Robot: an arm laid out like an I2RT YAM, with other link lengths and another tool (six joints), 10 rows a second.
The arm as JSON. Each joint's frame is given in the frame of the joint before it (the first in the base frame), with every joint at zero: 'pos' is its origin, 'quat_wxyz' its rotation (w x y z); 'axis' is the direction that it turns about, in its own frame. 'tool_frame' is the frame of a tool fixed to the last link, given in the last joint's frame.
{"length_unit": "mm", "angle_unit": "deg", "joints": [
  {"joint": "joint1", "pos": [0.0, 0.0, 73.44], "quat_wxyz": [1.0, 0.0, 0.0, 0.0], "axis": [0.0, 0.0, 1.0]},
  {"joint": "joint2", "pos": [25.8, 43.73, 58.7], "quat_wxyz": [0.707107, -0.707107, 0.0, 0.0], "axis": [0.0, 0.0, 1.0]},
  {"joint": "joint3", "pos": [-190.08, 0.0, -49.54], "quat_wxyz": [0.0, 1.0, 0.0, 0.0], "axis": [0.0, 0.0, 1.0]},
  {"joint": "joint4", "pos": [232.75, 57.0, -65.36], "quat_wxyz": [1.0, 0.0, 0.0, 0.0], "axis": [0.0, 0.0, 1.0]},
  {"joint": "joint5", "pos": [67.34, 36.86, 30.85], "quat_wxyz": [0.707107, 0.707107, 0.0, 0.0], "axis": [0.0, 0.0, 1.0]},
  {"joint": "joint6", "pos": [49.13, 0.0, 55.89], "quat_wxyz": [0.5, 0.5, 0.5, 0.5], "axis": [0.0, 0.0, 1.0]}
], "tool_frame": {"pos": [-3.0, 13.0, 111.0], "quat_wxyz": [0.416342, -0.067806, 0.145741, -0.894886]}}
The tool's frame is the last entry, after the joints.
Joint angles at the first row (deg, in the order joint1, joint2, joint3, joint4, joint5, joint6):
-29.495, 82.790, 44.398, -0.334, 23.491, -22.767
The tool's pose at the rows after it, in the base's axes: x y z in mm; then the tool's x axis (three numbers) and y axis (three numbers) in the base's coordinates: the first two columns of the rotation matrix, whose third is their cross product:
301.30 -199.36 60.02 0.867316 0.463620 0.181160 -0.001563 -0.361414 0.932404
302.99 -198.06 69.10 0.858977 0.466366 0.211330 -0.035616 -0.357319 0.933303
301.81 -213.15 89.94 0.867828 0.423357 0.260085 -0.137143 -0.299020 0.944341
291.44 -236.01 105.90 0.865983 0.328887 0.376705 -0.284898 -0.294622 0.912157
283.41 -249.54 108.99 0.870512 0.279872 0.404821 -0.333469 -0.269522 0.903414
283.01 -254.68 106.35 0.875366 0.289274 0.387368 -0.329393 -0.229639 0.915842
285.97 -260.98 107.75 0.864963 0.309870 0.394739 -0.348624 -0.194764 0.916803
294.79 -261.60 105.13 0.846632 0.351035 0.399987 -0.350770 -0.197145 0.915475
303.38 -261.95 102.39 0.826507 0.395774 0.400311 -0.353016 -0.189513 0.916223
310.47 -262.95 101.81 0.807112 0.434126 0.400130 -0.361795 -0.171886 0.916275
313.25 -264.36 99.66 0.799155 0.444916 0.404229 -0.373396 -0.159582 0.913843
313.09 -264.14 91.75 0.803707 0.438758 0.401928 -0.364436 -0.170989 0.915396
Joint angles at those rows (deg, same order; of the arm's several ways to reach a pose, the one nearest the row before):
-29.104, 80.032, 42.279, -1.299, 19.893, -21.472
-29.048, 77.806, 41.663, -1.130, 19.334, -20.835
-30.327, 75.390, 40.875, 2.672, 21.560, -19.677
-34.830, 73.168, 40.649, 4.359, 20.332, -14.524
-36.970, 73.330, 40.413, 6.120, 21.085, -13.100
-37.089, 74.580, 39.087, 10.503, 22.300, -14.982
-37.687, 75.855, 38.005, 15.811, 21.875, -16.419
-37.793, 77.858, 37.893, 19.327, 19.618, -17.603
-37.792, 80.057, 37.414, 23.869, 17.603, -19.159
-37.794, 82.079, 36.910, 28.636, 16.147, -20.600
-37.792, 83.749, 36.521, 31.954, 15.903, -20.921
-37.788, 85.138, 36.503, 32.383, 15.909, -20.665

